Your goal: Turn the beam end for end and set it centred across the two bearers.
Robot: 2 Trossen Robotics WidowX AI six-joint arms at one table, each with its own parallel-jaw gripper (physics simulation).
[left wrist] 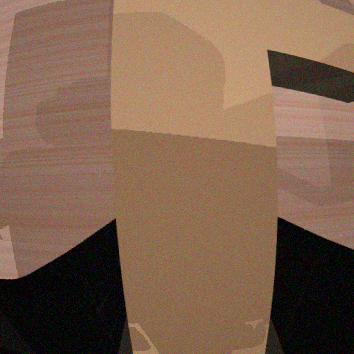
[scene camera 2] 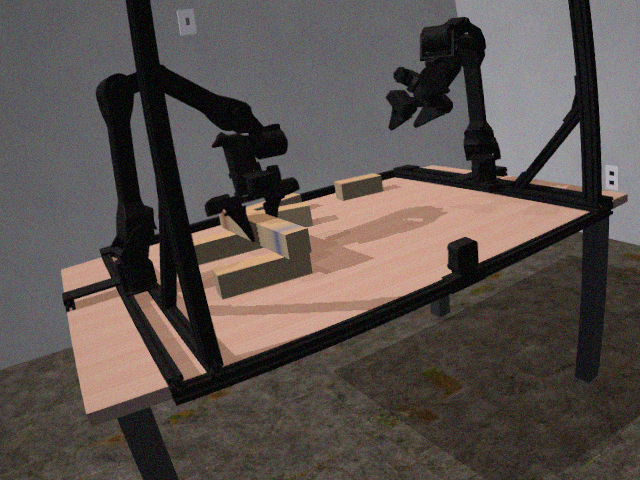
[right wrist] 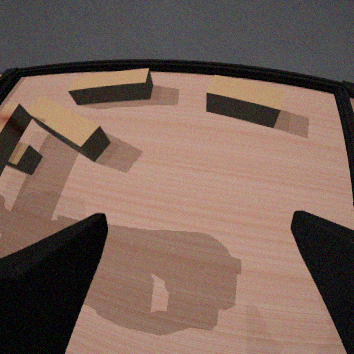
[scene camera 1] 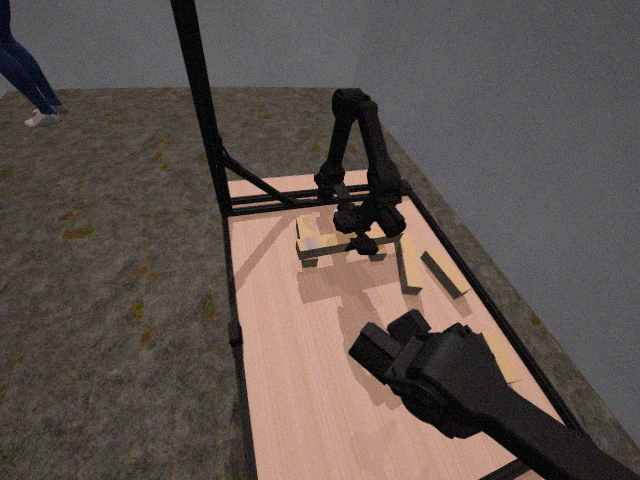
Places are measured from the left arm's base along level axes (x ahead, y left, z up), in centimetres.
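Pixels of known places: left gripper, fingertip midpoint: [left wrist: 188, 214] [scene camera 2: 264, 238] [scene camera 1: 343, 245]; right gripper, fingertip midpoint: [scene camera 2: 402, 127] [right wrist: 201, 222]; left arm's base at its link origin: [scene camera 2: 138, 287] [scene camera 1: 324, 194]; right arm's base at its link origin: [scene camera 2: 485, 181].
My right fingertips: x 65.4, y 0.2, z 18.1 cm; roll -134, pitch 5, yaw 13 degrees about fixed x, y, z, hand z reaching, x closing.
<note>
For each thing: its top centre in the pictures, then the offset to it from my right fingertips. Level surfaces: height alone.
- wooden beam at its top centre: [left wrist: 200, 317] [scene camera 2: 256, 216] [scene camera 1: 352, 235] dy -0.3, dx -39.0, dz -11.2 cm
- second bearer at its top centre: [scene camera 2: 229, 233] [scene camera 1: 372, 232] dy +9.3, dx -42.2, dz -15.6 cm
- table's at its surface level: dz -20.0 cm
The wooden beam [scene camera 1: 323, 243] [scene camera 2: 285, 238] [left wrist: 197, 228] has a blue band near one end. My left gripper [scene camera 1: 362, 243] [scene camera 2: 258, 220] is shut on the beam around its middle. The beam is slightly tilted, and its blue-banded end is over the near bearer [scene camera 2: 256, 273] [scene camera 1: 307, 226]. The second bearer [scene camera 2: 218, 245] [scene camera 1: 378, 257] lies behind it, mostly hidden under the gripper. My right gripper [scene camera 1: 390, 335] [scene camera 2: 409, 121] [right wrist: 201, 222] is open and empty. It is high above the table, far from the beam.
Three loose wooden blocks [scene camera 1: 410, 262] [scene camera 1: 446, 272] [scene camera 1: 501, 354] lie beside the bearers, toward the table's [scene camera 1: 294, 357] edge; they also show in the right wrist view [right wrist: 67, 126] [right wrist: 109, 86] [right wrist: 244, 100]. A black frame post [scene camera 1: 199, 95] [scene camera 2: 161, 167] rises at the table edge.
</note>
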